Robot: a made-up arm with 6 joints. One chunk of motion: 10 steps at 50 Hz.
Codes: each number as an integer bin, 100 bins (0 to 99) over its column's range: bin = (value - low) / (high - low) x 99, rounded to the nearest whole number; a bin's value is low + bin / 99 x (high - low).
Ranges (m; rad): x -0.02..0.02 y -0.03..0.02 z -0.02..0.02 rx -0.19..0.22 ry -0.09..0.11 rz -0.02..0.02
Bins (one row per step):
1: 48 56 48 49 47 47
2: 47 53 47 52 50 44
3: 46 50 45 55 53 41
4: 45 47 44 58 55 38
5: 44 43 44 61 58 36
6: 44 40 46 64 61 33
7: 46 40 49 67 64 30
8: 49 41 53 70 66 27
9: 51 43 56 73 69 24
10: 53 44 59 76 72 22
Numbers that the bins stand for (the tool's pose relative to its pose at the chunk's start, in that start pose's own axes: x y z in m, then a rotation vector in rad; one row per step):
1: -0.0006 -0.0017 -0.0006 0.0129 0.0049 -0.0010
2: -0.0010 -0.0032 -0.0010 0.0254 0.0110 -0.0022
3: -0.0014 -0.0047 -0.0018 0.0378 0.0171 -0.0034
4: -0.0018 -0.0063 -0.0022 0.0502 0.0211 -0.0046
5: -0.0022 -0.0083 -0.0022 0.0626 0.0272 -0.0055
6: -0.0022 -0.0098 -0.0014 0.0751 0.0332 -0.0067
7: -0.0014 -0.0098 -0.0002 0.0875 0.0393 -0.0079
8: -0.0002 -0.0093 0.0014 0.0999 0.0433 -0.0091
9: 0.0006 -0.0083 0.0026 0.1123 0.0494 -0.0103
10: 0.0014 -0.0078 0.0038 0.1247 0.0555 -0.0111

